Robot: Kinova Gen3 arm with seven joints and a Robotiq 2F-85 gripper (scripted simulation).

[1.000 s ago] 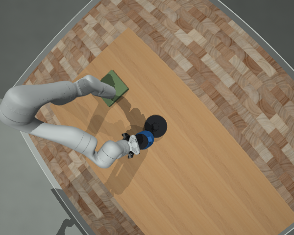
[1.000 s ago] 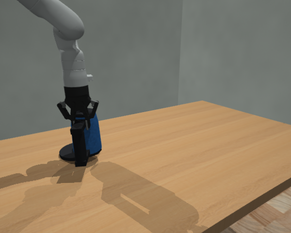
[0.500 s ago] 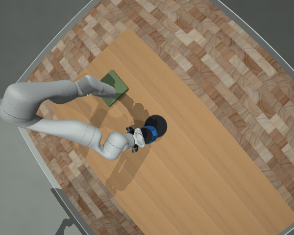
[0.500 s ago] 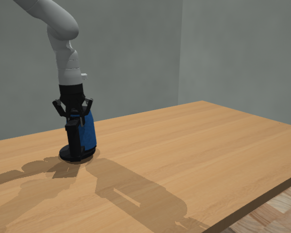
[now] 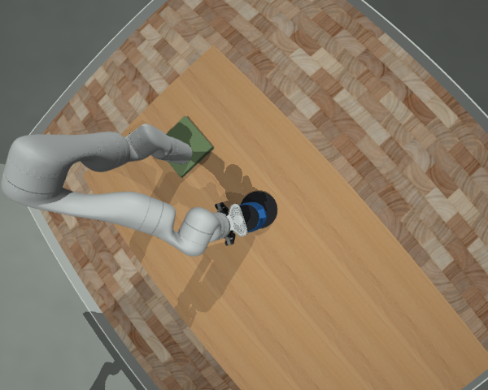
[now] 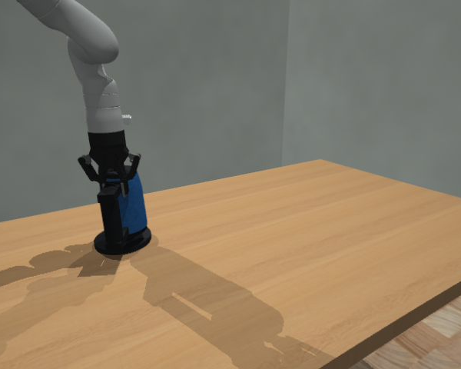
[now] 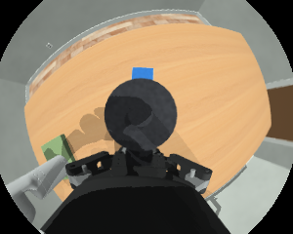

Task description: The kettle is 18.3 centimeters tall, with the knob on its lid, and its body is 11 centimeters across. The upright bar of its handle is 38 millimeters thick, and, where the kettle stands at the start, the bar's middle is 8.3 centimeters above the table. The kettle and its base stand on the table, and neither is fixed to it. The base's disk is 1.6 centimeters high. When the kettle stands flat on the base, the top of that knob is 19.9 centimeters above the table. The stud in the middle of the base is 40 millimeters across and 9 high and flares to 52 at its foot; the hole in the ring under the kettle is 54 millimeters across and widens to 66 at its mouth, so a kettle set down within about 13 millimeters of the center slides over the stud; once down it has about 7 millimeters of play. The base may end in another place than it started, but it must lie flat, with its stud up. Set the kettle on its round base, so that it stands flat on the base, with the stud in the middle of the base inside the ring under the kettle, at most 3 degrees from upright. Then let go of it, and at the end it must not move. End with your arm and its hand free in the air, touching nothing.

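My gripper is now 40 mm above the blue kettle, 20 mm to the right of it and 10 mm short of it. Round my hand: black round base 170 mm below, 80 mm to the left, 10 mm ahead.
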